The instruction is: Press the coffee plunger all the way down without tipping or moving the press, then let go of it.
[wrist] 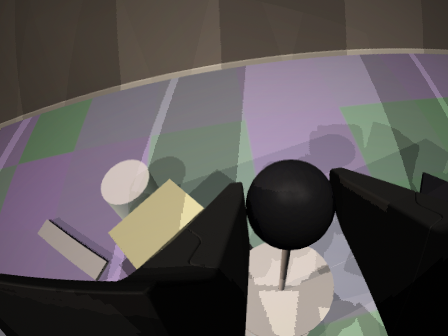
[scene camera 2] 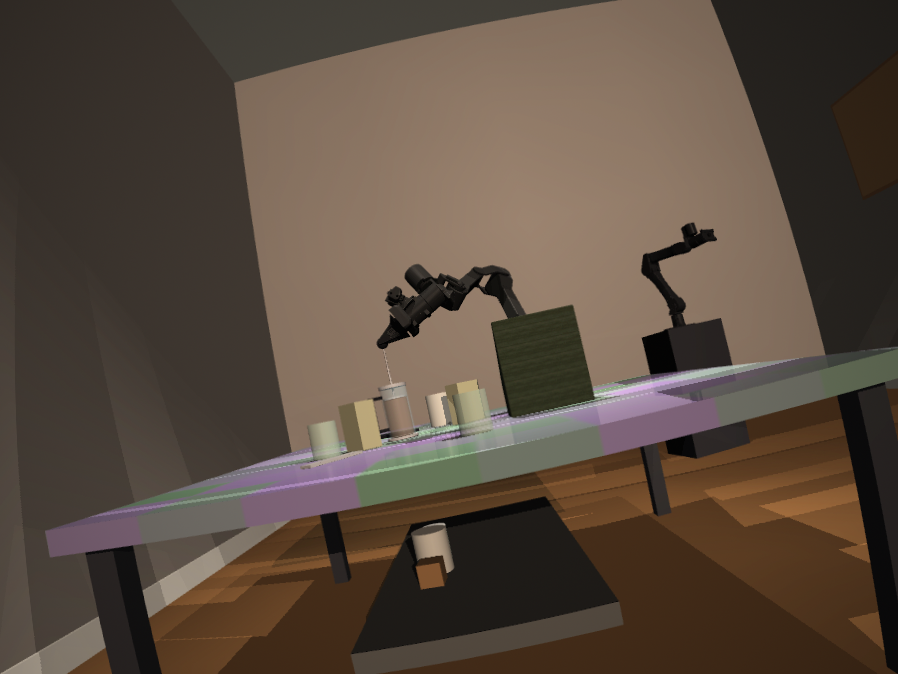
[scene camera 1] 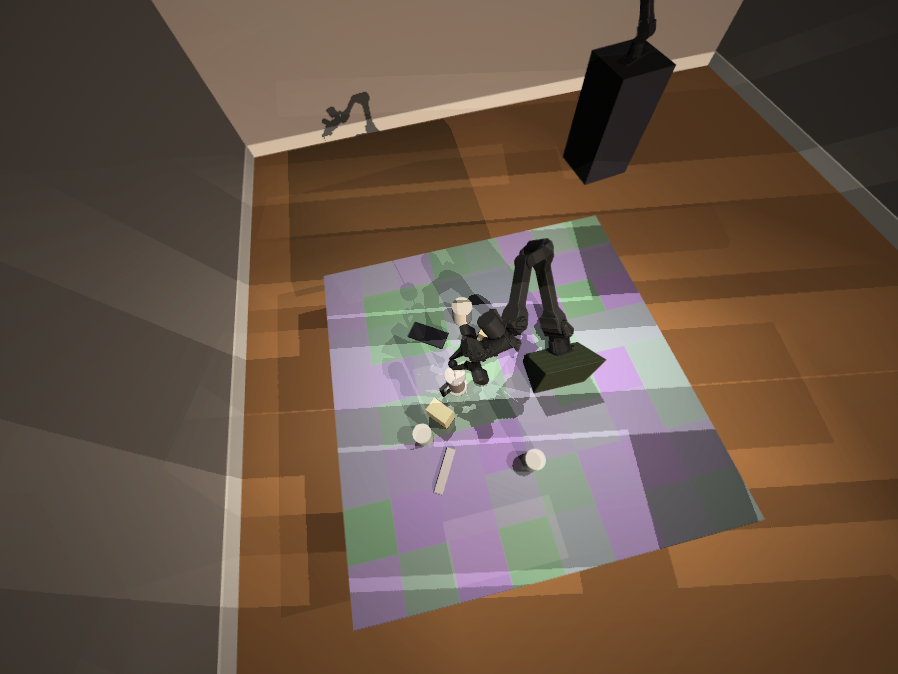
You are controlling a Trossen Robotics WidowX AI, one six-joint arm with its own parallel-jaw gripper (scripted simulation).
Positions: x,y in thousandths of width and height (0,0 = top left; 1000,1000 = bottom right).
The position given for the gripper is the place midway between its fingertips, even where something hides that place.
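Note:
The gripper (scene camera 2: 424,510) appears in the scene, and the same gripper (scene camera 1: 502,541) and (wrist: 642,561) is visible elsewhere too. A coffee press (wrist: 648,609) and a pale bar (wrist: 171,754) share the scene with a yellow block (scene camera 2: 400,627).

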